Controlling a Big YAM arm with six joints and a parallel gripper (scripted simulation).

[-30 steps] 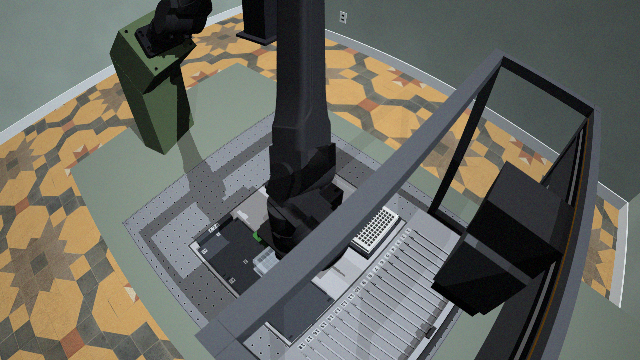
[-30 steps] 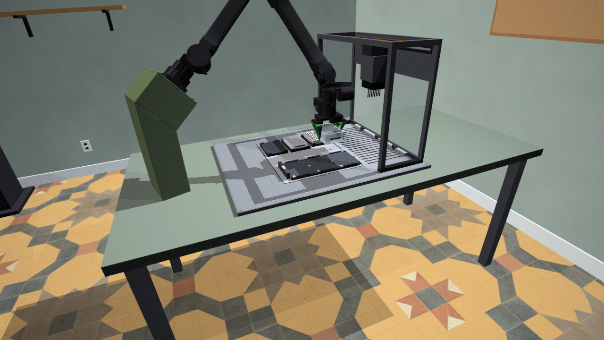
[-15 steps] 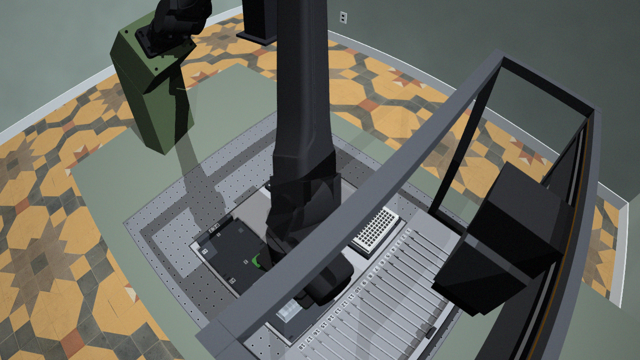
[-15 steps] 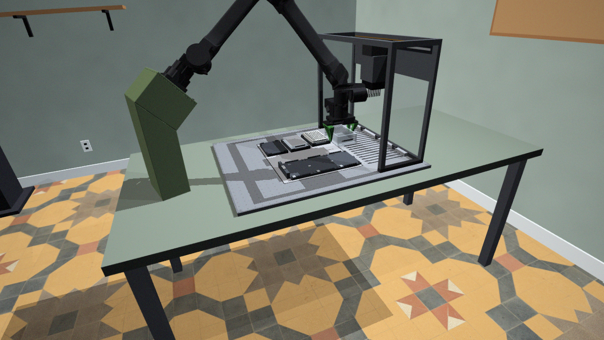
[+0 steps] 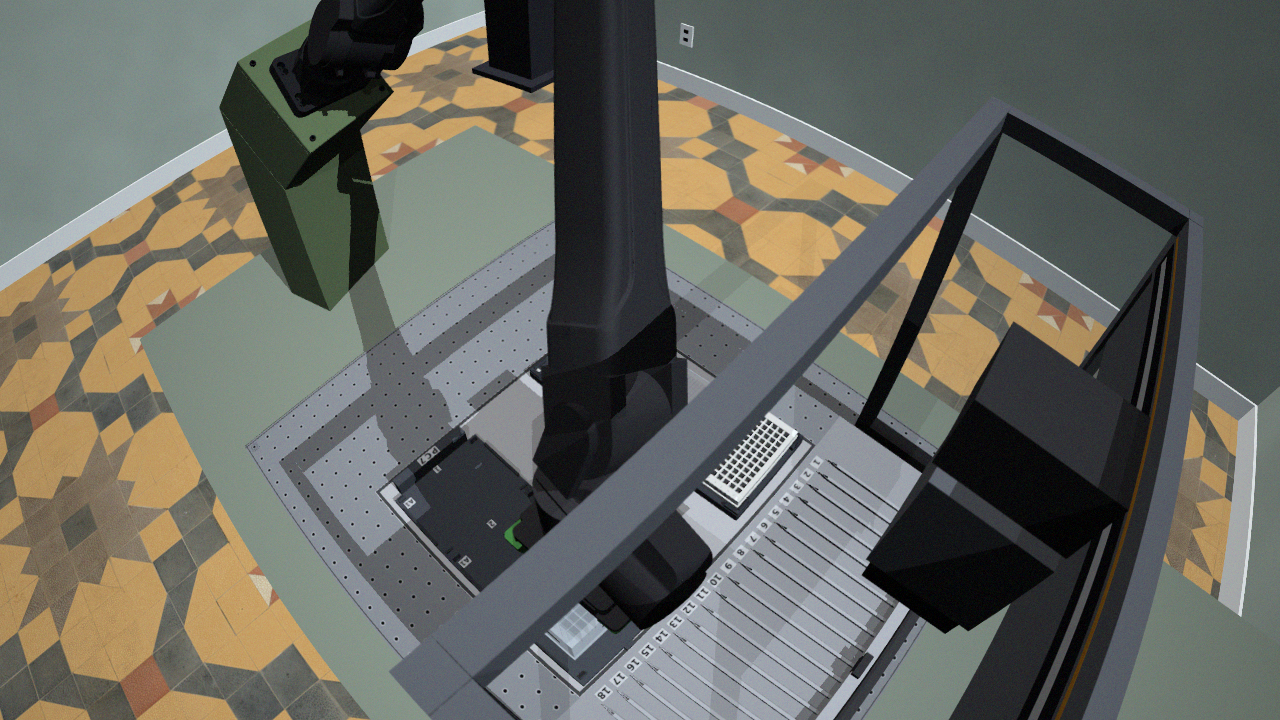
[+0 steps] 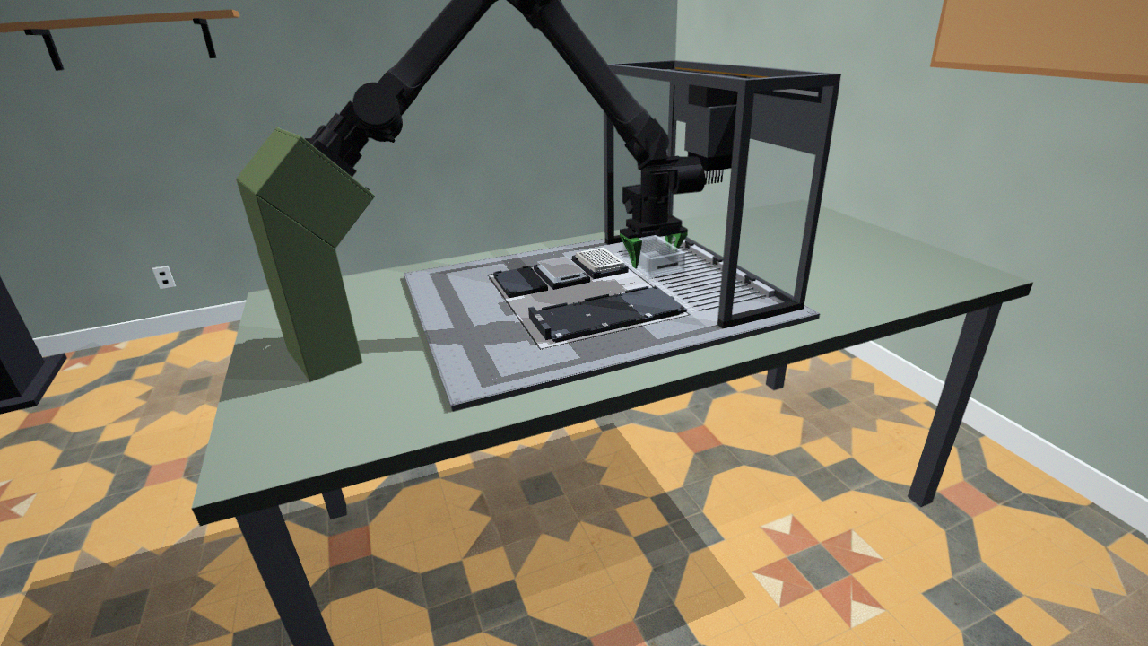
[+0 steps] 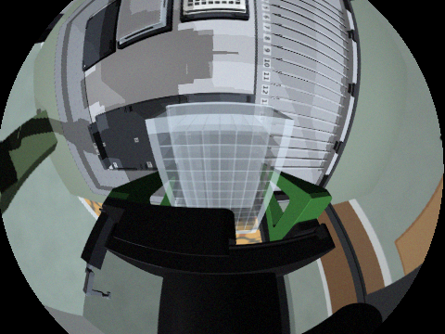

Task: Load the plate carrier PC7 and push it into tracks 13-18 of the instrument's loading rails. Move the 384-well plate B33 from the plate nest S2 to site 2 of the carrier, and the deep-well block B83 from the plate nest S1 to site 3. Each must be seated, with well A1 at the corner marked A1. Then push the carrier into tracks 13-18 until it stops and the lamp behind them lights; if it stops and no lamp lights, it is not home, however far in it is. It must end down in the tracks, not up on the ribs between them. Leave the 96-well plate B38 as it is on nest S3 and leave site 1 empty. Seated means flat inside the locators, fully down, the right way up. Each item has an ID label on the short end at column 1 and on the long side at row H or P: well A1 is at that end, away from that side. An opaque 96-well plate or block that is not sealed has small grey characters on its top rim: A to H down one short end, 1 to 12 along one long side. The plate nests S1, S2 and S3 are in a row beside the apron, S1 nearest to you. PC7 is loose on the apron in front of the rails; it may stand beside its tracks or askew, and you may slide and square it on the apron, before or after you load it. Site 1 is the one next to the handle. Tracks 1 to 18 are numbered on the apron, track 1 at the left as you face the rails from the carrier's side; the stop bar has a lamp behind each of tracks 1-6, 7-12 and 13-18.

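My hand is 260 mm to the right of the 384-well plate B33, 110 mm past it and 90 mm above it. Also, from my hand: dark plate carrier PC7: 110 mm behind, 90 mm below, 10 mm to the left; then clear deep-well block B83: right at my hand; then white 96-well plate B38: 260 mm to the left, 90 mm below, 10 mm ahead.
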